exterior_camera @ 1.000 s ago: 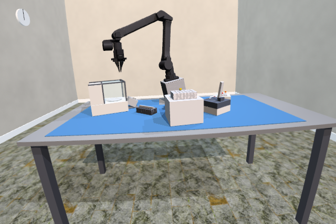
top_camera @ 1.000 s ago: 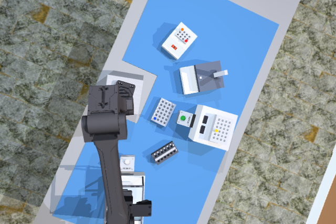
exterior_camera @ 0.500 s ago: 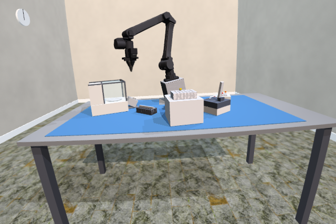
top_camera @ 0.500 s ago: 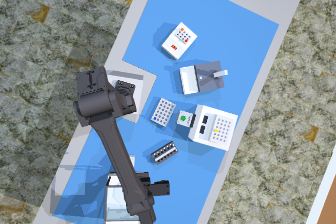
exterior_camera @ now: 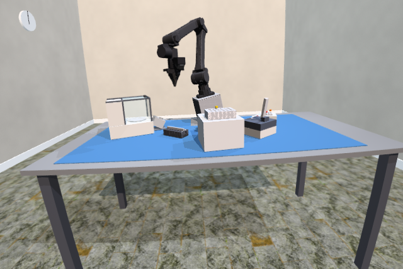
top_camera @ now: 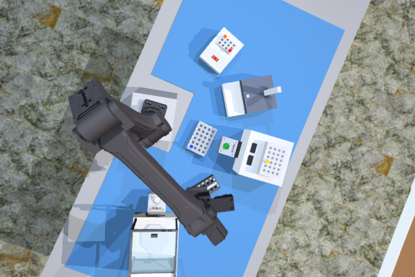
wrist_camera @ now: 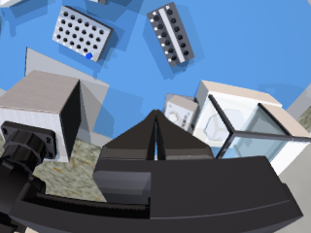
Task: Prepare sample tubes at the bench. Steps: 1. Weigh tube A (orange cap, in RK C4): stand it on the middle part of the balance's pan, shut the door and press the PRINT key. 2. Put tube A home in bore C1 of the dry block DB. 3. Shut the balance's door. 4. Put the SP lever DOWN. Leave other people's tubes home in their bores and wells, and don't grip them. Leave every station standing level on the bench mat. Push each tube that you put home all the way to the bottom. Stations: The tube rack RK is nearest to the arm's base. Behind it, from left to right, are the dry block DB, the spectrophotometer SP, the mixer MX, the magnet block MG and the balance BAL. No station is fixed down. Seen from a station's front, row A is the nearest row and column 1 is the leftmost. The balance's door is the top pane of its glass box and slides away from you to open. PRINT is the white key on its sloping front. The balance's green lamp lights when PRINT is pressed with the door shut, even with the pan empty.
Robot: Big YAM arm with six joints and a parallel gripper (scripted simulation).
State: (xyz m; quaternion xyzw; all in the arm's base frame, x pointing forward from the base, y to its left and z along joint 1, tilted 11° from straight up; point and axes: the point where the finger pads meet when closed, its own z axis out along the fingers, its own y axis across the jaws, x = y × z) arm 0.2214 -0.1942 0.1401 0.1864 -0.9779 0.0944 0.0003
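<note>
The SP lever is 440 mm to the left of my hand, 190 mm ahead of it and 130 mm below it. Round my hand: white key: 210 mm below, 120 mm behind, 90 mm to the right; then balance door: 210 mm to the right, 90 mm behind, 70 mm below; then black magnet block: 250 mm below, 60 mm ahead, 10 mm to the right.
</note>
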